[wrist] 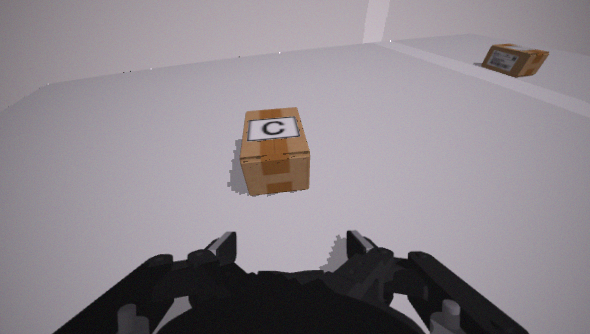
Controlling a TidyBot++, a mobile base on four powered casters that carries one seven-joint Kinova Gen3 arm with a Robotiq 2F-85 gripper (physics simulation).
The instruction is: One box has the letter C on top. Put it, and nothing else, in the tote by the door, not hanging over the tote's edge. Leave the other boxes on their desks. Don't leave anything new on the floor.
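Places are measured from the arm's base along level axes (x ahead, y left, z up), in metres.
Pixels of known places: gripper, between the fingertips: [291, 243].
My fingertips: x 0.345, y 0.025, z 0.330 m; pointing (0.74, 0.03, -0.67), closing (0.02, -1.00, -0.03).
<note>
For each thing: its top centre in the pictures, then the offset to it from my fingertips. Level surfaces: height alone.
- brown cardboard box, centre of its top: [273, 127] dx +0.099, dy +0.018, dz +0.043 m
- light grey desk top, height of its surface: dz -0.007 m
- second cardboard box, centre of its top: [519, 47] dx +0.430, dy -0.516, dz +0.043 m
A brown cardboard box [276, 150] with a white label bearing the letter C on top stands upright on the light grey desk top [150, 150], near the middle of the wrist view. Brown tape runs over its top and near end. My gripper [291, 243] is open, with its fingertips wide apart at the bottom of the view. There is no box between the fingers; the C box is beyond the fingertips, apart from them, and roughly in line with the gap. The tote by the door does not show.
A second cardboard box [515, 60] with a shipping label on its side stands on the same desk at the far right. A lighter strip [480, 72] crosses the desk top between the two boxes. A pale wall [175, 30] rises behind the desk's far edge.
</note>
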